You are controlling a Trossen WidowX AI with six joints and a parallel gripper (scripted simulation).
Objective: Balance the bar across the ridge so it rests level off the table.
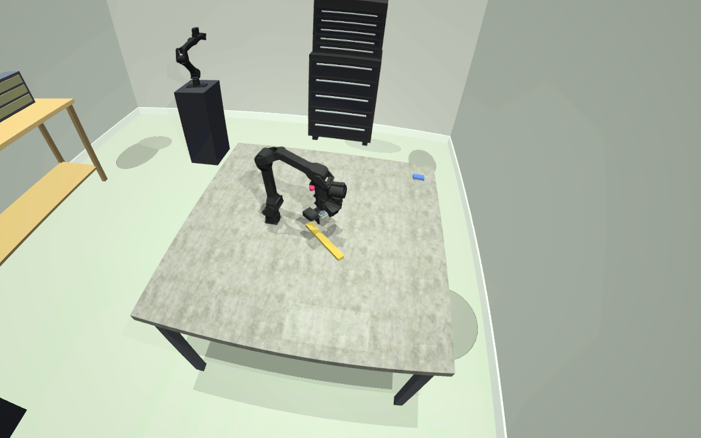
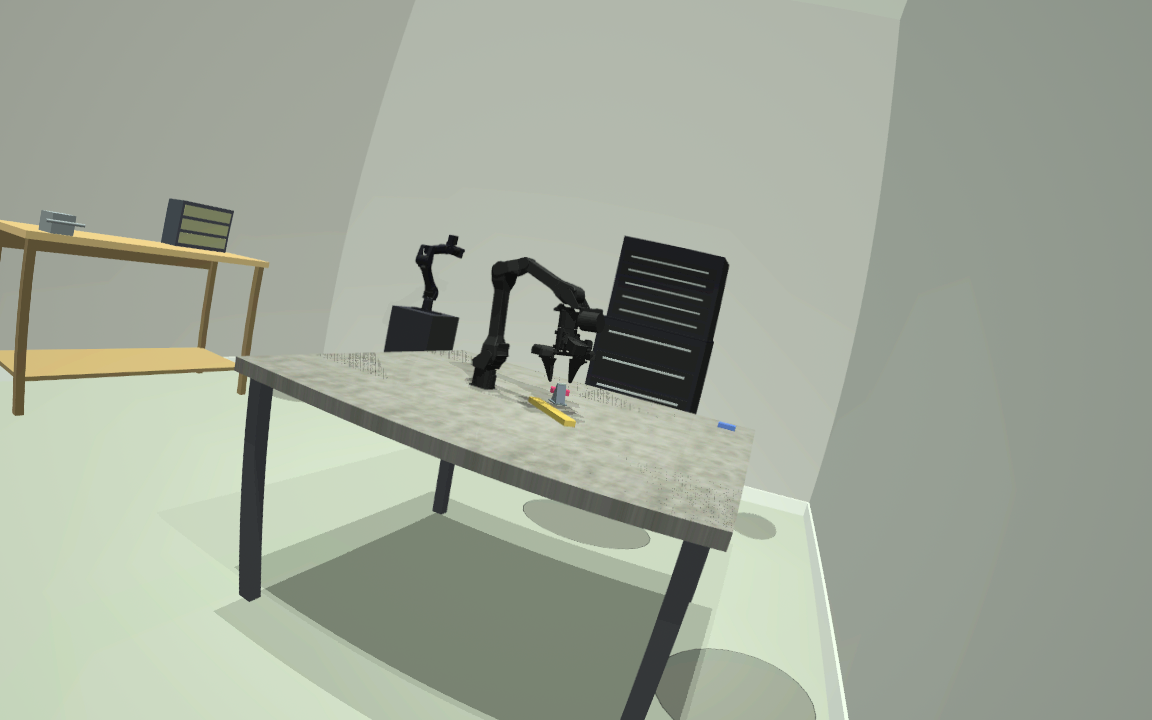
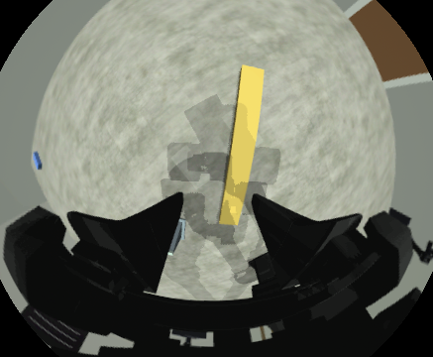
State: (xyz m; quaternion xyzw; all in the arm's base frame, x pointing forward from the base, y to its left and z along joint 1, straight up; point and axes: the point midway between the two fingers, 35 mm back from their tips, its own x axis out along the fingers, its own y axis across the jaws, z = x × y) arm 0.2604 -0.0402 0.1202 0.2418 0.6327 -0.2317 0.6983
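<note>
Now: the yellow bar 8 cm below my gripper tip, 5 cm to the right of it and 1 cm ahead of it. The rest, counted from my gripper tip: small blue block (54 cm to the left, 48 cm ahead, 8 cm below); then small pink piece (31 cm to the left, 10 cm behind, 8 cm below).
</note>
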